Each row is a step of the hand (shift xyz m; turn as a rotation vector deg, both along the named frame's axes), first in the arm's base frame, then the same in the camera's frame.
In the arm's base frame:
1: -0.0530 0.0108 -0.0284 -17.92 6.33 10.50
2: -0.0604 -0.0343 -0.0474 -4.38 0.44 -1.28
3: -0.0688 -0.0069 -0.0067 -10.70 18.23 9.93
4: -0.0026 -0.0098 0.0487 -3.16 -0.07 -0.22
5: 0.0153 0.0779 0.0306 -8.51 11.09 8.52
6: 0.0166 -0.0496 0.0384 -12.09 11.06 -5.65
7: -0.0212 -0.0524 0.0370 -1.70 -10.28 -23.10
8: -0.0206 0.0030 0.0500 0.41 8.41 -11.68
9: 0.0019 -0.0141 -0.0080 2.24 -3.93 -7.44
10: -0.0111 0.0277 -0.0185 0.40 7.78 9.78
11: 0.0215 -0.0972 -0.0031 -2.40 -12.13 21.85
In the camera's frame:
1: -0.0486 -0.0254 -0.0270 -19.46 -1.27 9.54
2: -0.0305 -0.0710 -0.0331 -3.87 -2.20 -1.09
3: -0.0550 -0.0425 -0.0005 -19.25 12.04 5.45
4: -0.0014 0.0030 0.0496 -2.66 -1.73 -0.01
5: -0.0289 0.0796 0.0083 -13.64 6.93 5.83
6: 0.0362 -0.0225 0.0489 -15.50 1.48 -7.61
7: 0.0053 -0.0445 0.0506 5.69 -15.18 -19.48
8: -0.0234 0.0047 0.0486 -2.93 4.15 -13.47
9: 0.0094 -0.0126 -0.0041 4.54 -3.98 -6.28
10: -0.0220 0.0124 -0.0244 -4.42 9.08 7.37
11: 0.0680 -0.0697 0.0211 2.25 -5.64 24.36

